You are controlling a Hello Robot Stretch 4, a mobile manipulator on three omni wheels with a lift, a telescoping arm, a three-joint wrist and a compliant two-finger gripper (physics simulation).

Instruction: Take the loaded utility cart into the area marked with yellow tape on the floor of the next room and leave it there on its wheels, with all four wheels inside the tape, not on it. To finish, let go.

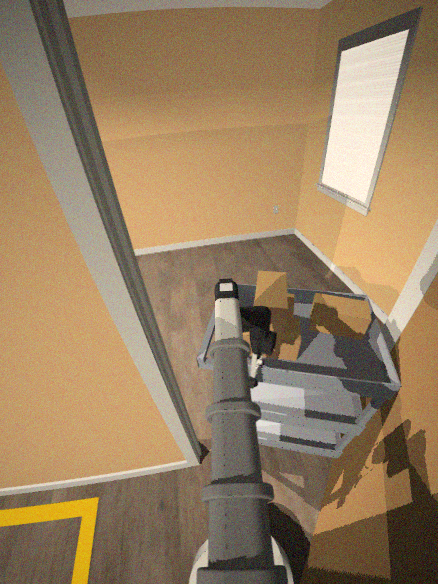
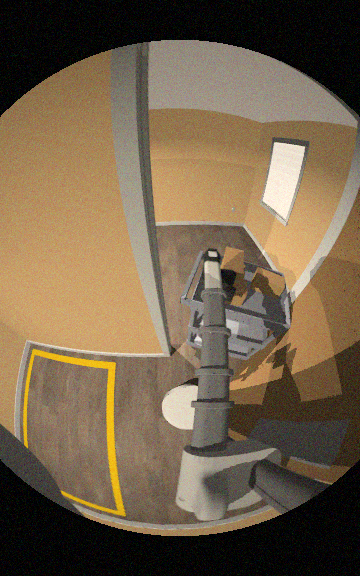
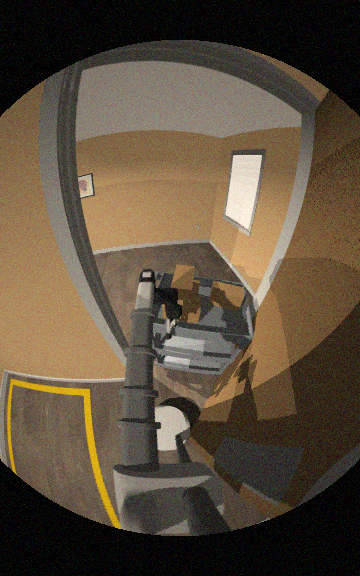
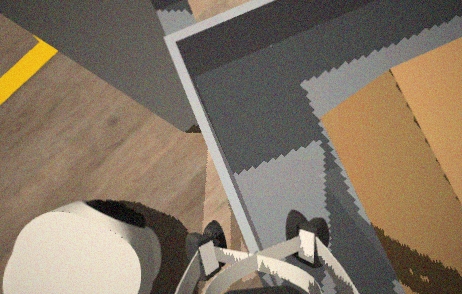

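Pixels of known places: gripper, fingertip midpoint: (image 1: 256,377) (image 3: 171,332) (image 4: 255,233); robot's base at its link origin: (image 2: 186,405) (image 3: 164,426).
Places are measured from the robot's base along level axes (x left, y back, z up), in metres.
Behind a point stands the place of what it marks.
Note:
The grey utility cart (image 1: 320,380) {x -0.293, y -0.501, z 0.811 m} (image 2: 260,324) {x -0.359, y -0.485, z 0.778 m} (image 3: 215,334) {x -0.322, y -0.494, z 0.820 m} (image 4: 216,152) {x -0.020, y -0.570, z 0.835 m} stands upright ahead, at the doorway, with cardboard boxes (image 1: 272,290) {x -0.163, y -0.751, z 1.002 m} (image 2: 233,257) {x -0.161, y -0.775, z 1.002 m} (image 3: 184,274) {x -0.171, y -0.777, z 1.001 m} (image 4: 370,145) in its top tray. Lighter items show on its lower shelves. Its wheels are hidden. My gripper (image 1: 256,362) (image 3: 171,327) {x -0.088, y -0.555, z 0.765 m} (image 4: 255,233) {x -0.088, y -0.555, z 0.765 m} is shut on the cart's rim, its fingertips on either side of the near edge. Yellow tape (image 1: 85,540) {x 0.764, y -0.134, z -0.028 m} (image 2: 111,410) {x 0.687, y 0.197, z -0.028 m} (image 3: 90,425) {x 0.705, y 0.077, z -0.027 m} (image 4: 27,69) {x 0.754, y -0.134, z -0.027 m} marks a rectangle on the floor at the lower left, apart from the cart.
The left door jamb (image 1: 117,295) {x 0.230, y -0.476, z 1.232 m} (image 2: 132,200) {x 0.234, y -0.476, z 1.400 m} (image 3: 59,215) {x 0.226, y -0.477, z 1.454 m} rises between the cart and the taped side. The right door jamb (image 1: 417,285) {x -0.690, y -0.726, z 1.008 m} (image 2: 325,245) {x -0.690, y -0.726, z 1.235 m} (image 3: 280,250) {x -0.677, y -0.710, z 1.224 m} appears close to the cart's right end. My round white base part (image 2: 180,407) {x 0.050, y 0.010, z 0.187 m} (image 3: 171,427) {x -0.060, y -0.002, z 0.187 m} (image 4: 75,255) {x 0.045, y -0.048, z 0.187 m} is near the arm.

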